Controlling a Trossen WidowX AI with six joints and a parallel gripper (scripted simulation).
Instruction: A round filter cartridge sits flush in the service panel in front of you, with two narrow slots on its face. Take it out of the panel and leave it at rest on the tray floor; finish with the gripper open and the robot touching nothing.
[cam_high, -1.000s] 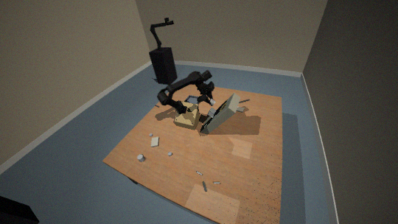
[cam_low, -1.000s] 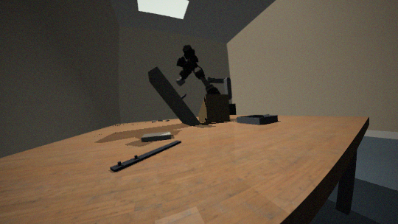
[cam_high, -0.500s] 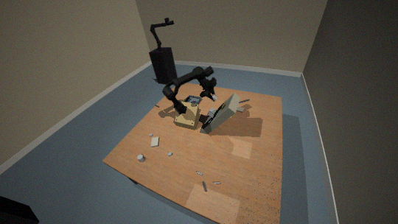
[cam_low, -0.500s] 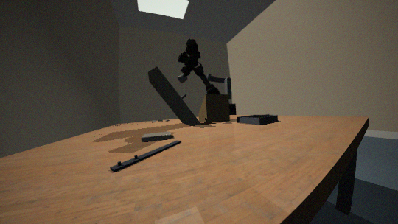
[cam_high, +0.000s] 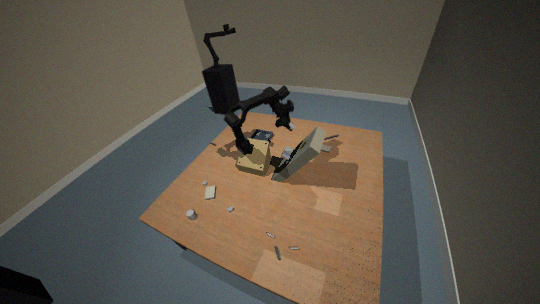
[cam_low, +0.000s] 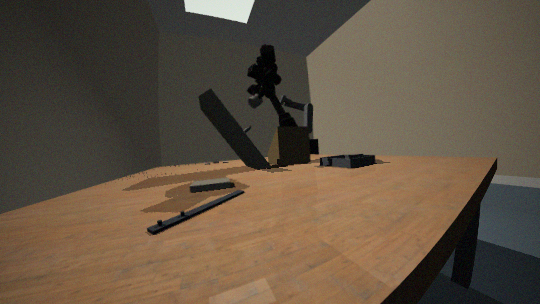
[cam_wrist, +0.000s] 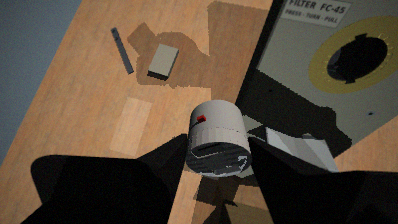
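My gripper tip is now 310 mm past the shallow grey tray, 160 mm to the right of it and 270 mm above it. The rest, counted from my gripper tip: round grey filter cartridge (right at my gripper tip); grey service panel (80 mm ahead, 120 mm to the right, 110 mm below).
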